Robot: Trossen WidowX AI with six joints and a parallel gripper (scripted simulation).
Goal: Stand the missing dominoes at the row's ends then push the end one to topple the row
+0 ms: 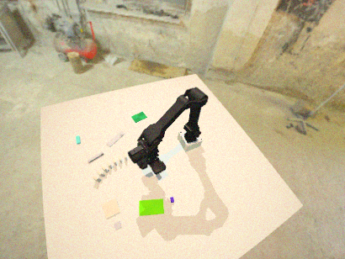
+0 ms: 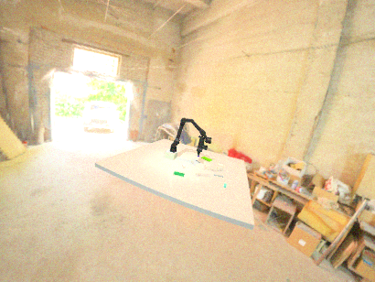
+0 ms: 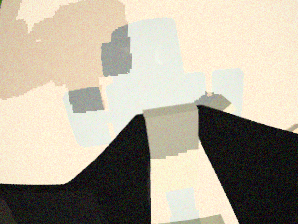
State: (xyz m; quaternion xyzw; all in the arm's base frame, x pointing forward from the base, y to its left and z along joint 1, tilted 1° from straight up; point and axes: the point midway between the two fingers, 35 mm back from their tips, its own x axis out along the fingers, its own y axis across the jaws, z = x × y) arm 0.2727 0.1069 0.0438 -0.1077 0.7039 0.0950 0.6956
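The beige tile lies 24 cm ahead of my gripper tip, 15 cm to the left of it and 8 cm below it. Round my gripper tip: grey bar: 29 cm ahead, 15 cm to the right, 8 cm below; small purple cube: 20 cm to the left, 8 cm below, 6 cm behind; bright green slab: 20 cm to the left, 8 cm below, 5 cm ahead.
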